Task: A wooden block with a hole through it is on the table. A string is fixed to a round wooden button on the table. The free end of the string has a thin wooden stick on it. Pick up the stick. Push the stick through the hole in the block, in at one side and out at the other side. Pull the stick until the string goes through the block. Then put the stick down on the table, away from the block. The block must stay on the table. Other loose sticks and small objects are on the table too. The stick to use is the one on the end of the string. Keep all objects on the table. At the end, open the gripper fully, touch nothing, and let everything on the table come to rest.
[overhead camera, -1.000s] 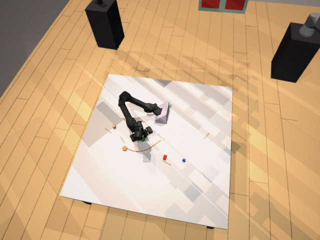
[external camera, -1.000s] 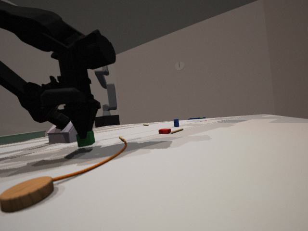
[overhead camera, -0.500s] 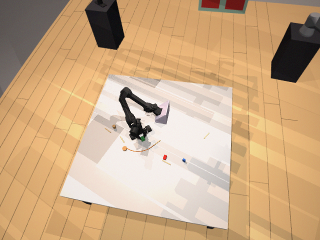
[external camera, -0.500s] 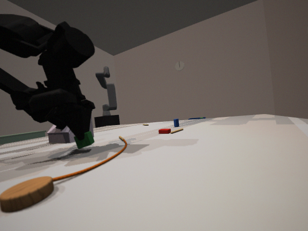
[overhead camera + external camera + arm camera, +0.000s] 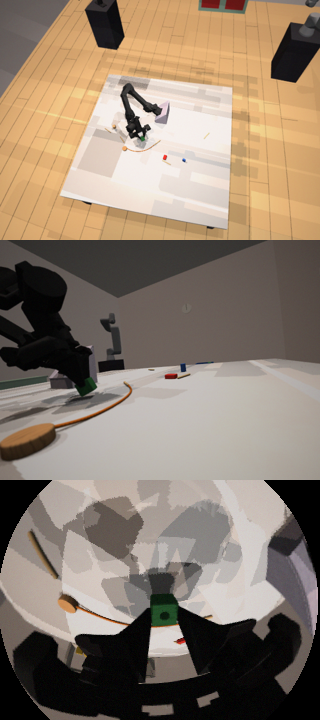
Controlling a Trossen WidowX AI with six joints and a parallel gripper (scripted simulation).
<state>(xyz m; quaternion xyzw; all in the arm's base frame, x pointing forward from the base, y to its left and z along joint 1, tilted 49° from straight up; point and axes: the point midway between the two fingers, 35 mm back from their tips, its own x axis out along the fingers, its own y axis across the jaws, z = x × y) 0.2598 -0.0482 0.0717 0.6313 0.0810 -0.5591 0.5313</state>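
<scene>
Now: the red block 110 mm ahead of my gripper tip, 230 mm to the left of it and 20 mm below it. Also, from my gripper tip: green block: right at my gripper tip; small wooden cylinder: 50 mm behind, 290 mm to the right, 10 mm below; round wooden button: 120 mm ahead, 120 mm to the right, 20 mm below.
</scene>
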